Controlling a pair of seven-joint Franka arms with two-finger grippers.
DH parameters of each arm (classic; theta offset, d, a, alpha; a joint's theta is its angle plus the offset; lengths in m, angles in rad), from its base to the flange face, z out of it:
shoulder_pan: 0 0.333 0 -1.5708
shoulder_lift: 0 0 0 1.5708
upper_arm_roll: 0 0.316 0.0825 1.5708
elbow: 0 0 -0.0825 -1.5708
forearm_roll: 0 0.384 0 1.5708
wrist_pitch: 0 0 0.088 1.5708
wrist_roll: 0 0.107 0 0
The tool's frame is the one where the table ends.
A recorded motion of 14 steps. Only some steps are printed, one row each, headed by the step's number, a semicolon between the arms.
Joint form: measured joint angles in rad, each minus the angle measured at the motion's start. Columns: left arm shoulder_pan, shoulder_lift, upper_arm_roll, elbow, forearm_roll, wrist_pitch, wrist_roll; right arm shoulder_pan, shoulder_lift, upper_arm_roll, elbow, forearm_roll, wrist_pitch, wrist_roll.
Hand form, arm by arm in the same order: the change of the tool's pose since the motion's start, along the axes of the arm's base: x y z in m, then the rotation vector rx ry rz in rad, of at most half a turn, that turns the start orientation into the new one. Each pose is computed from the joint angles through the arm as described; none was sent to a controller.
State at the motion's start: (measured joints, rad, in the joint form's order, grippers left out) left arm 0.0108 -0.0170 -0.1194 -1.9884 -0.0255 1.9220 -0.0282; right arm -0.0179 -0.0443 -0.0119 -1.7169 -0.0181 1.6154 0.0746
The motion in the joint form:
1: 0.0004 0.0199 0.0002 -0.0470 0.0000 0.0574 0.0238; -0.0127 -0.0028 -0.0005 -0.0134 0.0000 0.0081 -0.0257
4: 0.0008 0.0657 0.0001 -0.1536 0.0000 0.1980 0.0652; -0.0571 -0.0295 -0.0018 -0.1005 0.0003 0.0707 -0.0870
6: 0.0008 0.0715 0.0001 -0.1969 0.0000 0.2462 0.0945; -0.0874 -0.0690 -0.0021 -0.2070 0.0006 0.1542 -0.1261
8: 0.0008 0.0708 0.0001 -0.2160 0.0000 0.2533 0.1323; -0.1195 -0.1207 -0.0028 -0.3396 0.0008 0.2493 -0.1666
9: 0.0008 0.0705 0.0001 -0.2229 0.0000 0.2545 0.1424; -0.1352 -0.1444 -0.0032 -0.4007 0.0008 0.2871 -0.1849
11: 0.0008 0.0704 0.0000 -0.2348 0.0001 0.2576 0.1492; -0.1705 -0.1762 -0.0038 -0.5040 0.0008 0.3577 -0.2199
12: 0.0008 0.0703 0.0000 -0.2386 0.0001 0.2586 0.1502; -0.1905 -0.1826 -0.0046 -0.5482 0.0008 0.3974 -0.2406
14: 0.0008 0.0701 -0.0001 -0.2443 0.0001 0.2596 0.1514; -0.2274 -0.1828 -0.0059 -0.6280 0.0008 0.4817 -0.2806
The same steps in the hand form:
1: -0.0005 0.0009 -0.0279 -0.0021 0.0091 -0.0218; -0.0010 -0.0071 -0.0042 0.0017 0.0029 0.0126
4: -0.0068 0.0025 -0.0894 -0.0071 0.0202 -0.0597; -0.0094 -0.0310 -0.0260 0.0060 0.0014 0.0292
6: -0.0131 0.0032 -0.1075 -0.0088 0.0205 -0.0879; -0.0218 -0.0459 -0.0488 0.0072 -0.0146 0.0391
8: -0.0179 0.0037 -0.1148 -0.0105 0.0311 -0.1255; -0.0413 -0.0600 -0.0774 0.0080 -0.0285 0.0484
9: -0.0198 0.0039 -0.1175 -0.0109 0.0363 -0.1355; -0.0520 -0.0664 -0.0913 0.0091 -0.0288 0.0513
11: -0.0230 0.0042 -0.1223 -0.0109 0.0449 -0.1424; -0.0706 -0.0805 -0.1185 0.0114 -0.0279 0.0516
12: -0.0240 0.0043 -0.1237 -0.0109 0.0476 -0.1434; -0.0779 -0.0890 -0.1327 0.0121 -0.0297 0.0521
14: -0.0256 0.0044 -0.1260 -0.0108 0.0521 -0.1447; -0.0907 -0.1040 -0.1622 0.0129 -0.0343 0.0552

